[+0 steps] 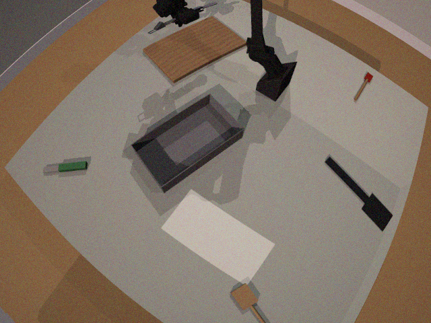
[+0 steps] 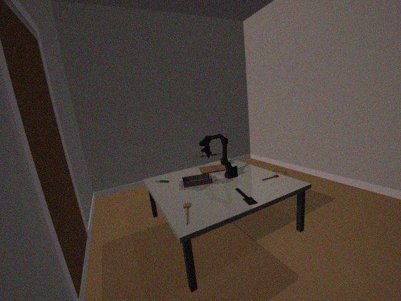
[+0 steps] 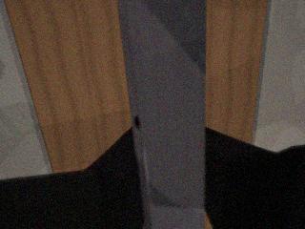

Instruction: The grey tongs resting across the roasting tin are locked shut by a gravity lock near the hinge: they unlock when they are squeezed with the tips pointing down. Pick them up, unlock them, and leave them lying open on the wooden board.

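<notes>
My gripper tip is now 15 cm above the wooden board, 7 cm past it and 3 cm to the right of it. Also, from my gripper tip: green-handled tool: 63 cm ahead, 15 cm below, 9 cm to the right; roasting tin: 33 cm ahead, 25 cm to the left, 13 cm below; yellow tab: 3 cm above, 2 cm ahead, 1 cm to the right.
</notes>
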